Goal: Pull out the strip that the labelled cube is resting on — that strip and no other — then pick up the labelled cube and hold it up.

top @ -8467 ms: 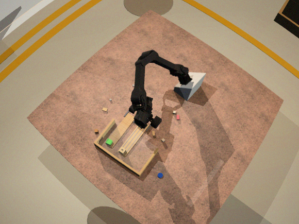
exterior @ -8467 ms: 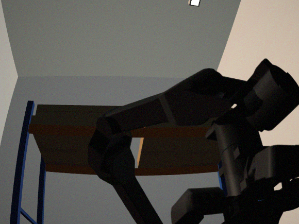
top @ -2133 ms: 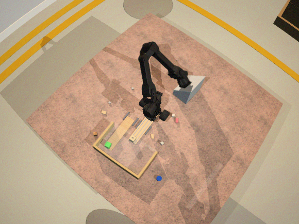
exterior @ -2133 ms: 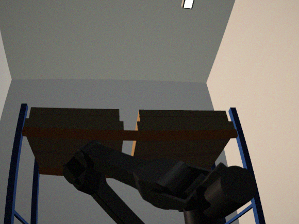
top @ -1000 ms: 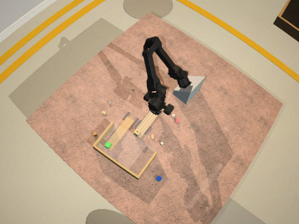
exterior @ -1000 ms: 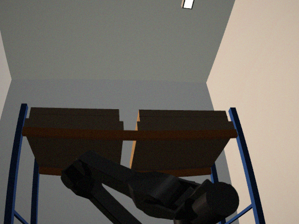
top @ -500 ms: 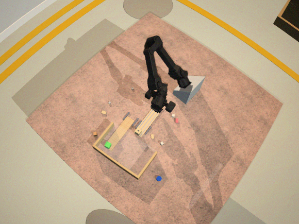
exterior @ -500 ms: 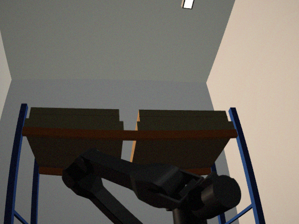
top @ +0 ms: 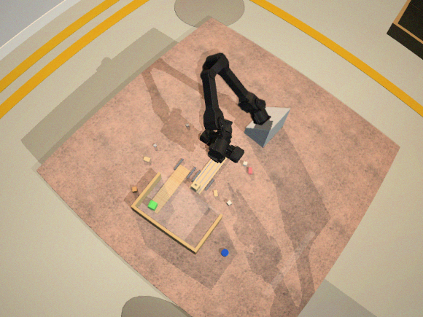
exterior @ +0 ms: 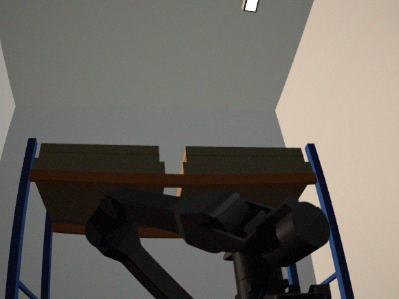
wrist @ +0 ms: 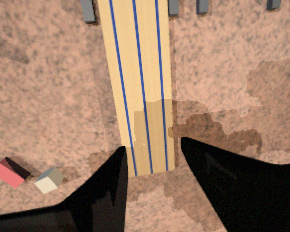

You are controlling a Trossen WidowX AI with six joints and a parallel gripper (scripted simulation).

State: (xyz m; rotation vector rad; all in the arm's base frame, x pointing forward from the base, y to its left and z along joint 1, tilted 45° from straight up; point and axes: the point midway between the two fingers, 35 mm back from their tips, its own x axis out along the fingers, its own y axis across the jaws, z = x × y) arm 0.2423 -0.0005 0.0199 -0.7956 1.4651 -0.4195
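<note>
The lined strip is 60 mm ahead of my gripper tip, 40 mm below it and 10 mm to the left of it. Also, from my gripper tip: tan cube marked k (170 mm ahead, 30 mm to the left, 20 mm below); red block (130 mm to the left, 60 mm behind, 40 mm below); blue disc (330 mm to the left, 280 mm ahead, 40 mm below).
</note>
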